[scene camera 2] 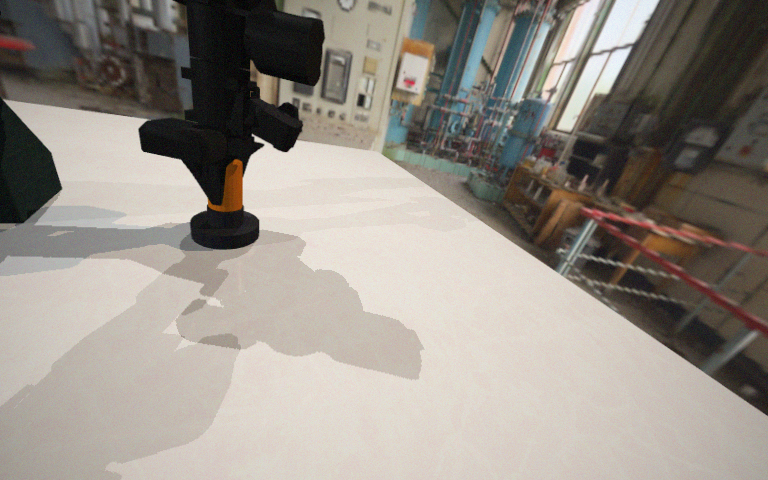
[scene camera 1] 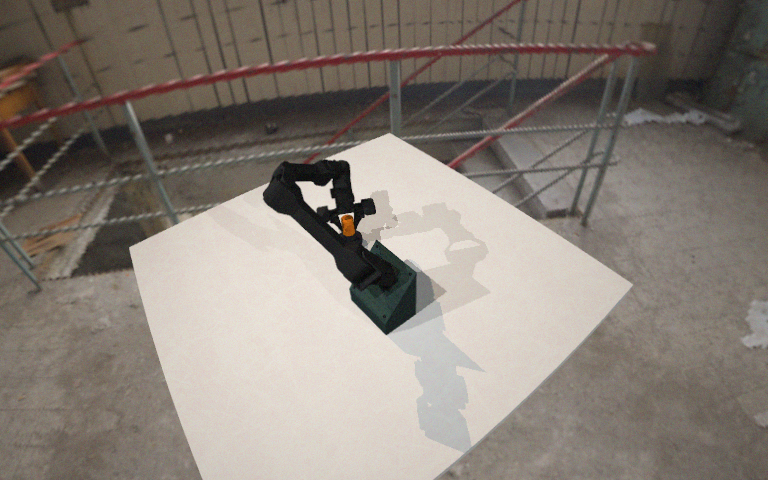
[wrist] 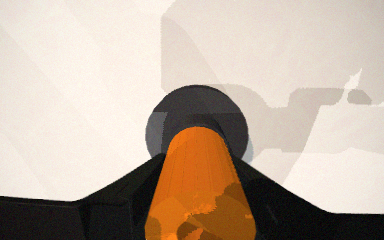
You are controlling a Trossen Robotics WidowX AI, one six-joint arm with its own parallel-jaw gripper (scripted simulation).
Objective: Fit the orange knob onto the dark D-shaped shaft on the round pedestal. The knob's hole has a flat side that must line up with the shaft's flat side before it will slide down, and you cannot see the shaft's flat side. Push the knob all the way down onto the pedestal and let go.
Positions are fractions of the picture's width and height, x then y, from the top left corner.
Labels:
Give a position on an orange knob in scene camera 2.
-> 0.30,0.40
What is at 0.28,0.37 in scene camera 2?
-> The gripper.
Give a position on a dark round pedestal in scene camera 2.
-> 0.28,0.48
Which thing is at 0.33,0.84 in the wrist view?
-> The gripper.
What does the gripper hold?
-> An orange knob.

